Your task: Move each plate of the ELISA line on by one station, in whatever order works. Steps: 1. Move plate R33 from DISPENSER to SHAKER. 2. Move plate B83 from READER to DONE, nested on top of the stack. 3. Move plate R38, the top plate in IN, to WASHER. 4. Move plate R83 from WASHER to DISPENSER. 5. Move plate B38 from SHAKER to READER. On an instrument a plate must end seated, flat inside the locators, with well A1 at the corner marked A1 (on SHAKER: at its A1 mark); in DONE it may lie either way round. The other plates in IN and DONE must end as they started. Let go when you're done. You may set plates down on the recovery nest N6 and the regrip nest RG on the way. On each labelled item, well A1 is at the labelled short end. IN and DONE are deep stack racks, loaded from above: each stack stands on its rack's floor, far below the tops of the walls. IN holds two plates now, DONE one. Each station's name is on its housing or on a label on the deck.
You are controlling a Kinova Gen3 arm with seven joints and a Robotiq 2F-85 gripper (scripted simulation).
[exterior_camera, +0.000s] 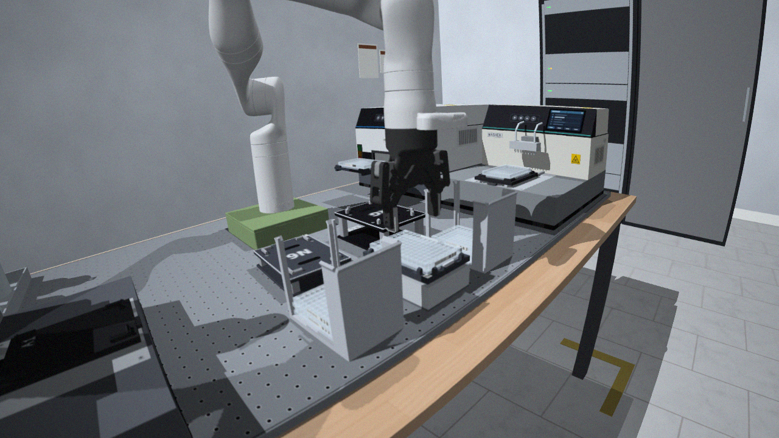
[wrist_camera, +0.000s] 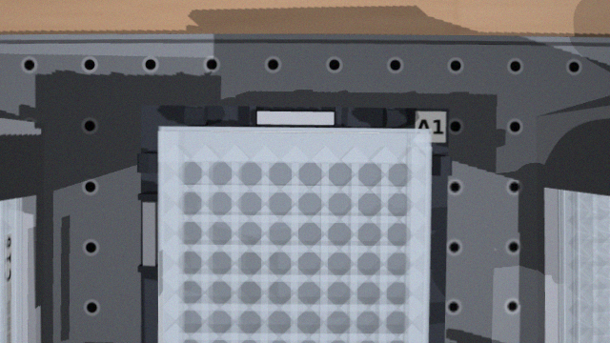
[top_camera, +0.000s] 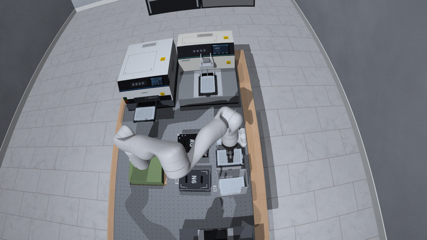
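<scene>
Right now my hand is 5 cm above the plate R33. Also, from my hand: RG nest: 20 cm behind, 9 cm to the left, 6 cm below; then plate R38: 1 cm ahead, 15 cm to the right, 9 cm below; then plate B83: 15 cm to the left, 9 cm below.
</scene>
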